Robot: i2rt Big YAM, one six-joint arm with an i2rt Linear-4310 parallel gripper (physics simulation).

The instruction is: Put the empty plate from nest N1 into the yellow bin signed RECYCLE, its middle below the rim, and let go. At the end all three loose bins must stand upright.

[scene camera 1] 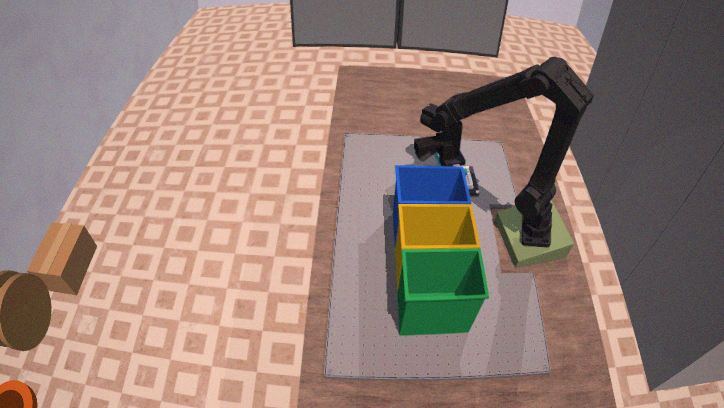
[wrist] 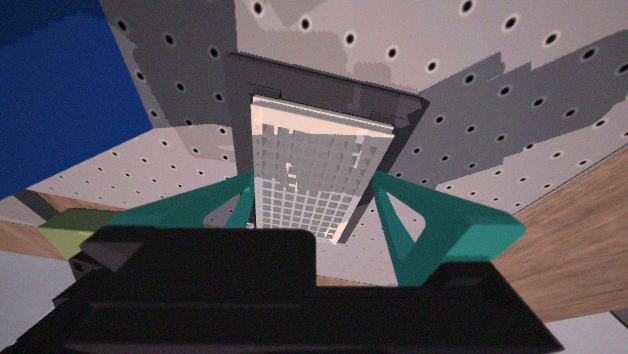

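Pixels of known places: gripper, fingertip midpoint: (wrist: 314, 177); arm's base at its link origin: (scene camera 1: 536, 229).
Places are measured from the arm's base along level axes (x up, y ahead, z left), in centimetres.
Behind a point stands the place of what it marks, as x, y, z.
A white plate (wrist: 320, 160) {-1.1, 30.8, -15.3} (scene camera 1: 468, 178) {-1.3, 21.9, -16.3} with a grid of square wells lies flat in a dark nest (wrist: 325, 75) (scene camera 1: 474, 187), beside the blue bin. The label of the nest is not readable. My gripper (wrist: 314, 177) {-2.2, 28.5, -15.9} is open; its teal fingers appear on either side of the plate in the wrist view. How high the tips are over it is hard to tell. In the scene view the arm's hand hides most of the fingers. The yellow bin (scene camera 1: 438, 226) {6.9, 28.9, 11.8} stands upright between the blue bin (scene camera 1: 432, 184) {8.3, 32.4, -1.0} and the green bin (scene camera 1: 444, 316) {5.6, 23.5, 36.3}, both upright. No sign shows on the yellow bin.
The three bins stand in a close row on the grey perforated board (scene camera 1: 364, 349) {-3.6, 39.6, 44.2}. The blue bin's wall (wrist: 60, 90) {0.1, 29.0, -2.1} rises close by at the upper left of the wrist view. The arm's base stands on a light green block (scene camera 1: 559, 238) {1.0, -7.1, 2.6} right of the bins.
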